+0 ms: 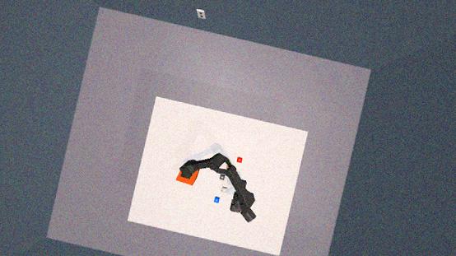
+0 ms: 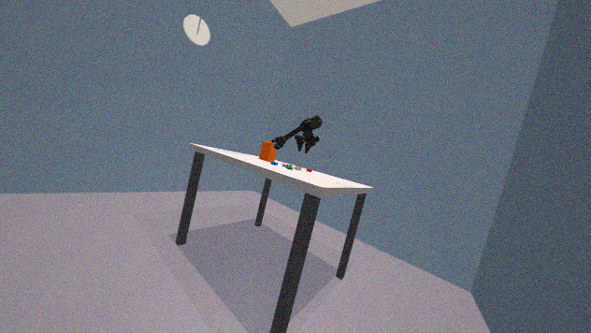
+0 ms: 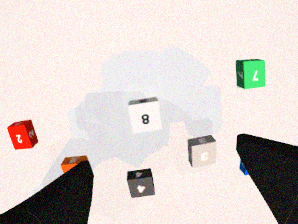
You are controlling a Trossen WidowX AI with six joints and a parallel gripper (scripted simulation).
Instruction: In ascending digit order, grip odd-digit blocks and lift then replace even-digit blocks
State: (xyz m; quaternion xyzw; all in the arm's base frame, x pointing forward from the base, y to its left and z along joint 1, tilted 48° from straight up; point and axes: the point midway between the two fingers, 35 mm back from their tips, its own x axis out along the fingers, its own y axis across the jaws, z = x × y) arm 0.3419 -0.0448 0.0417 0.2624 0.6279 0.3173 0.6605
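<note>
Right now my gripper tip is 14 cm to the left of the blue block, 12 cm above it and 10 cm past it. Also, from my gripper tip: white block: 12 cm below, 2 cm behind, 1 cm to the left; dark grey block: 12 cm below, 11 cm behind, 2 cm to the left; green block: 12 cm to the right, 12 cm below, 3 cm ahead.
</note>
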